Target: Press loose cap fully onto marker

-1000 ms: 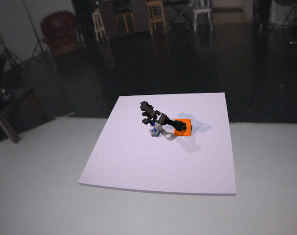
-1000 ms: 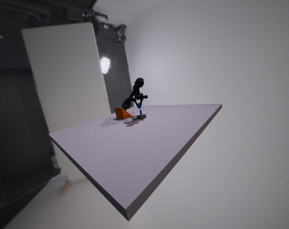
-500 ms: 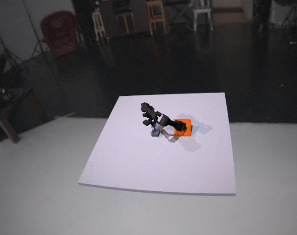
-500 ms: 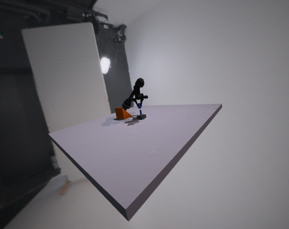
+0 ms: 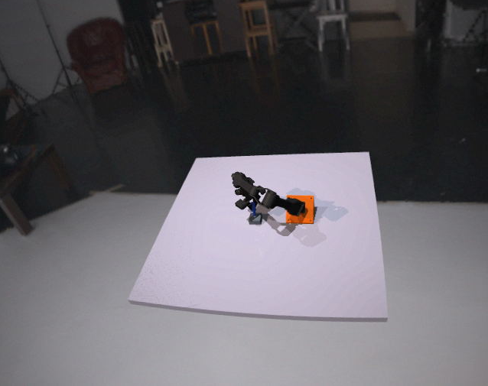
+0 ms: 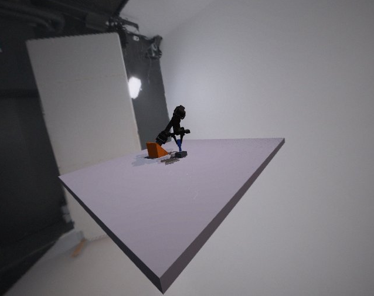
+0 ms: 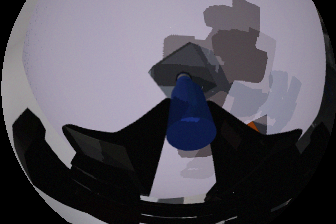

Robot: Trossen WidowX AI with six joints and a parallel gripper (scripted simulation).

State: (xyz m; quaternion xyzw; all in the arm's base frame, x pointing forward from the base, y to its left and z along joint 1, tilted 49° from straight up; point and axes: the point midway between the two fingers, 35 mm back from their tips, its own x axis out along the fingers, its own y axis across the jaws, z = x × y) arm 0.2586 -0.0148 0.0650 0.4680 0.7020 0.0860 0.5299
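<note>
My gripper tip is 8 cm above the holder block. From my gripper tip the other things lie so: blue cap 1 cm above.
</note>
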